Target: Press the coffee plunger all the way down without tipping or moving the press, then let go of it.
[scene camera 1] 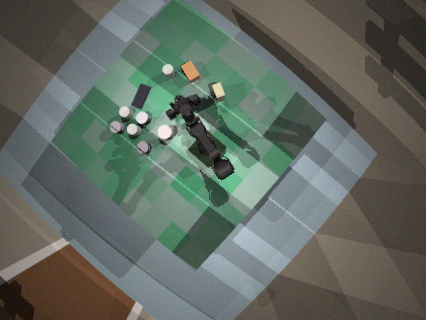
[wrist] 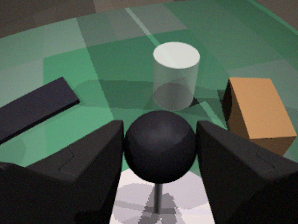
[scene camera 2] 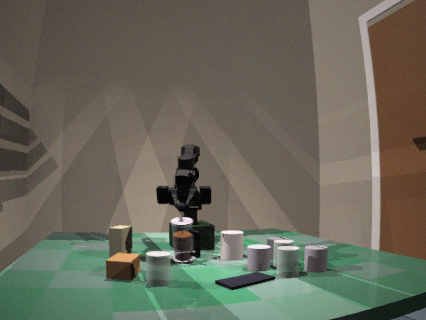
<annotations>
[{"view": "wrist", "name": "gripper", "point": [160, 130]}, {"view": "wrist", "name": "orange box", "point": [253, 109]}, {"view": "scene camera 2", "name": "gripper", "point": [181, 206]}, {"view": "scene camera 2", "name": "orange box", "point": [121, 266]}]
</annotations>
